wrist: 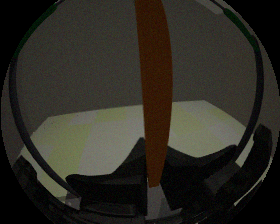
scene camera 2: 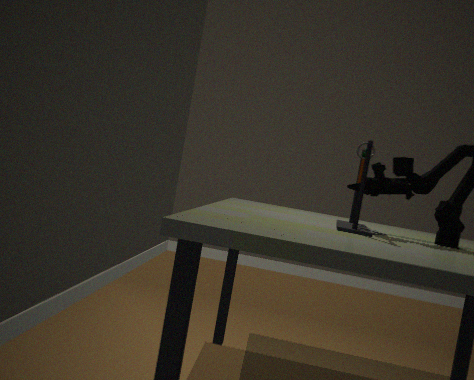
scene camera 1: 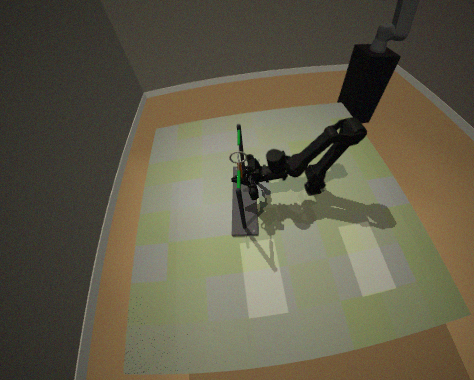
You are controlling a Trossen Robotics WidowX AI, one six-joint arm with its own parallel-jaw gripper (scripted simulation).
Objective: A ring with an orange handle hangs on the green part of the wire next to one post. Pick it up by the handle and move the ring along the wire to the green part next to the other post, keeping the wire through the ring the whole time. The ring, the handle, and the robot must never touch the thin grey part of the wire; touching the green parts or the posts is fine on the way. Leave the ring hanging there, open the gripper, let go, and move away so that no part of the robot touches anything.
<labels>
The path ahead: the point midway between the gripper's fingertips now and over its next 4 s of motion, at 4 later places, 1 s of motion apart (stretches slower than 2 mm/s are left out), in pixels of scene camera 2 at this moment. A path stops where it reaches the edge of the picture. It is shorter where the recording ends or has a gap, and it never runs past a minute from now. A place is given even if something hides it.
My gripper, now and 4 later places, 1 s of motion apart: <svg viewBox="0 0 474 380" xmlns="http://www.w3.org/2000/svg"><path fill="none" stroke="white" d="M347 186L348 187L348 187L347 191L357 191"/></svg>
</labels>
